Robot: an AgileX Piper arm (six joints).
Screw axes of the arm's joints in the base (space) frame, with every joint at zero. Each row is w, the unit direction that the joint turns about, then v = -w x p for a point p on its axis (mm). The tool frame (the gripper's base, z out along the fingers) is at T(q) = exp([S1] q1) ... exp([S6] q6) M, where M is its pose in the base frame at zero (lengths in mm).
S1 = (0, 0, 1, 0.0, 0.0, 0.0)
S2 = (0, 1, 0, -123.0, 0.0, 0.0)
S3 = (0, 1, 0, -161.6, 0.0, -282.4)
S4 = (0.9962, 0, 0.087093, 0.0, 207.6, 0.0)
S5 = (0, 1, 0, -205.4, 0.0, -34.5)
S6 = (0.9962, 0, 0.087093, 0.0, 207.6, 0.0)
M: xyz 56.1 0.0 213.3 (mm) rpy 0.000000 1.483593 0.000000 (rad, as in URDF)
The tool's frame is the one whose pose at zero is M.
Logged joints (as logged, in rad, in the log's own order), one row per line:
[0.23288, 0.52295, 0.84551, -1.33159, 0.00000, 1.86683]
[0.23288, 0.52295, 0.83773, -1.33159, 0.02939, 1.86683]
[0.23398, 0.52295, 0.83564, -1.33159, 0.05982, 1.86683]
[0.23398, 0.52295, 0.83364, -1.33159, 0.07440, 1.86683]
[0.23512, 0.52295, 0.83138, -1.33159, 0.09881, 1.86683]
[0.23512, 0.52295, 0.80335, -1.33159, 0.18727, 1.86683]
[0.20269, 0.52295, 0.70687, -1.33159, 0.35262, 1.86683]
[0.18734, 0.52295, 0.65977, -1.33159, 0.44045, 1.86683]
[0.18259, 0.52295, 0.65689, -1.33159, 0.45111, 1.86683]
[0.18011, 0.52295, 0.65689, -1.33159, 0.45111, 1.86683]
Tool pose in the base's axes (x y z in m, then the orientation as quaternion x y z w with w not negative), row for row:
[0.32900, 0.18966, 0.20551, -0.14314, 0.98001, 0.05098, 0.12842]
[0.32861, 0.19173, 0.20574, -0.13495, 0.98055, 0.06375, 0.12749]
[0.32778, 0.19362, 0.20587, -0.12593, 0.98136, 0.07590, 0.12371]
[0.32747, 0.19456, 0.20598, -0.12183, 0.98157, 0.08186, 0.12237]
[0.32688, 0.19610, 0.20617, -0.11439, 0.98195, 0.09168, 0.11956]
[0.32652, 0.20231, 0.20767, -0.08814, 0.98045, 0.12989, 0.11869]
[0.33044, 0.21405, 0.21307, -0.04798, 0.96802, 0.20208, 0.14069]
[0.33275, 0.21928, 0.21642, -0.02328, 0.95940, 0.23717, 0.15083]
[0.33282, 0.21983, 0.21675, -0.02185, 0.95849, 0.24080, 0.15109]
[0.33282, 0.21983, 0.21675, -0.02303, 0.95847, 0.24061, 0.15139]
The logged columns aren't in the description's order. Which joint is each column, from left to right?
Columns, left to right: q6, q1, q5, q3, q4, q2.
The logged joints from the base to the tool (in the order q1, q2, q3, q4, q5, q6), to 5 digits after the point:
[0.52295, 1.86683, -1.33159, 0.00000, 0.84551, 0.23288]
[0.52295, 1.86683, -1.33159, 0.02939, 0.83773, 0.23288]
[0.52295, 1.86683, -1.33159, 0.05982, 0.83564, 0.23398]
[0.52295, 1.86683, -1.33159, 0.07440, 0.83364, 0.23398]
[0.52295, 1.86683, -1.33159, 0.09881, 0.83138, 0.23512]
[0.52295, 1.86683, -1.33159, 0.18727, 0.80335, 0.23512]
[0.52295, 1.86683, -1.33159, 0.35262, 0.70687, 0.20269]
[0.52295, 1.86683, -1.33159, 0.44045, 0.65977, 0.18734]
[0.52295, 1.86683, -1.33159, 0.45111, 0.65689, 0.18259]
[0.52295, 1.86683, -1.33159, 0.45111, 0.65689, 0.18011]

